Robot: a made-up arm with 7 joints. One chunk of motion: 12 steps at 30 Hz.
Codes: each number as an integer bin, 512 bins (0 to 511) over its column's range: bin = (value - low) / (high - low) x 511, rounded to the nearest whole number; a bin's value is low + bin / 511 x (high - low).
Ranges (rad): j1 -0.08..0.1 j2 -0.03..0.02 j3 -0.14..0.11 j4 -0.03..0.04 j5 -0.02..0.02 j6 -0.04..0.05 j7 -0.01..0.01
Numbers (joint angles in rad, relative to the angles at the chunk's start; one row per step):
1: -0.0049 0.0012 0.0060 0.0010 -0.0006 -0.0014 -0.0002
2: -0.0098 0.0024 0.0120 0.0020 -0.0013 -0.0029 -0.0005
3: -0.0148 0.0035 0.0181 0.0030 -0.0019 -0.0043 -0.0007
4: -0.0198 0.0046 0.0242 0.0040 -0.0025 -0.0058 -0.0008
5: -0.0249 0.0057 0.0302 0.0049 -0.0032 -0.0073 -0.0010
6: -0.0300 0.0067 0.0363 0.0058 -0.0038 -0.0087 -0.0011
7: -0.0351 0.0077 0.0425 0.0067 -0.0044 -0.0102 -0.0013
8: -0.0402 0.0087 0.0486 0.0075 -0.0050 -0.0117 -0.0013
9: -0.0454 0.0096 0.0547 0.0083 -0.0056 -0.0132 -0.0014
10: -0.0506 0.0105 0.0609 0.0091 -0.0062 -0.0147 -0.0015
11: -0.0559 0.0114 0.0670 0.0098 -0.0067 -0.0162 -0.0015
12: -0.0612 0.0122 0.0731 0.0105 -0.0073 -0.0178 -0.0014
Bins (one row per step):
1: 213 319 298 226 248 219 250
2: 199 331 311 234 239 211 243
3: 185 342 323 241 231 203 238
4: 171 354 336 248 224 194 235
5: 156 365 348 255 215 186 230
6: 142 375 360 261 207 178 227
7: 127 385 373 268 199 169 222
8: 113 396 385 274 192 161 222
9: 98 405 398 280 184 152 220
10: 83 414 411 285 176 144 217
11: 68 423 423 291 170 135 217
12: 53 431 436 296 162 126 220

